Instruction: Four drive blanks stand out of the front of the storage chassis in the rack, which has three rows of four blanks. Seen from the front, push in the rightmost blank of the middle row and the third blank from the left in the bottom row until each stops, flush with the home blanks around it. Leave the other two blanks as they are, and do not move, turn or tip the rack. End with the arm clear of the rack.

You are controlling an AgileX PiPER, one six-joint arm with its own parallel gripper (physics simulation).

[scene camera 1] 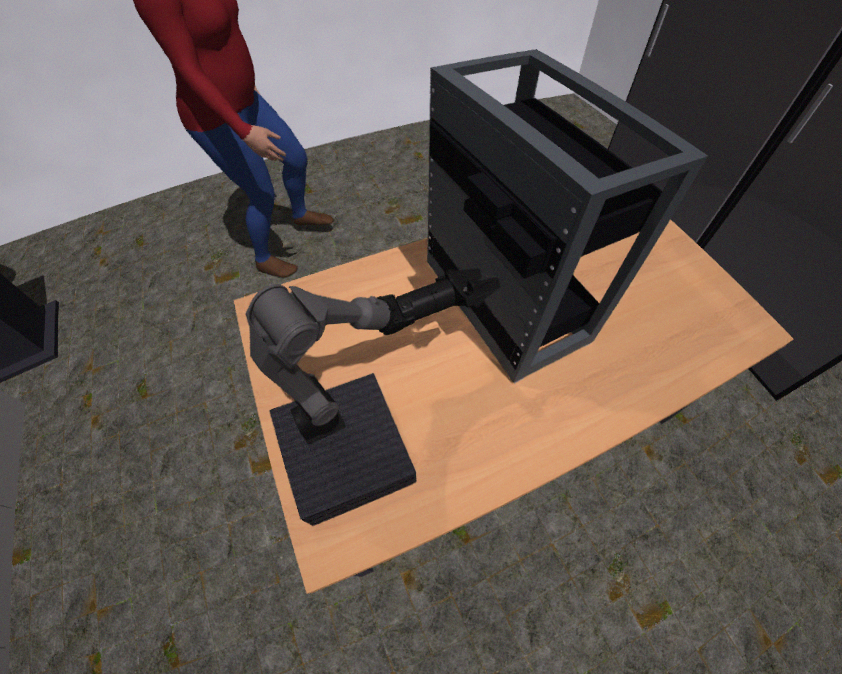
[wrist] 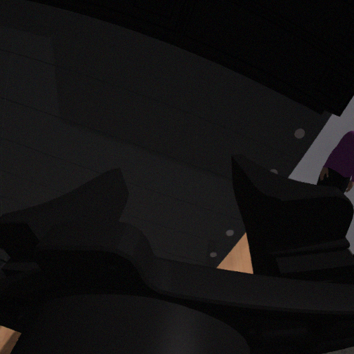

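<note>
The rack [scene camera 1: 647, 170] stands upright on the table. Dark blocks stand out of its front: one block [scene camera 1: 489, 194] further left and another block [scene camera 1: 521, 242] nearer the right post. Their rows and columns cannot be told in the dark picture. The gripper [scene camera 1: 487, 277] [wrist: 177, 166] is open, its fingers wide apart, with no object seen between them. It is low in front of the rack's front, below the two blocks. Contact with the front cannot be told. In the wrist view the dark front panel [wrist: 165, 192] fills the space beyond the fingers; single blanks cannot be made out there.
The arm's base stands on a dark ribbed block [scene camera 1: 358, 456] on the wooden table [scene camera 1: 491, 449]. A person in red [scene camera 1: 217, 63] stands behind the table's left side. A dark cabinet [scene camera 1: 737, 91] stands at the back right. A purple-clad figure [wrist: 342, 155] shows at the wrist view's right edge.
</note>
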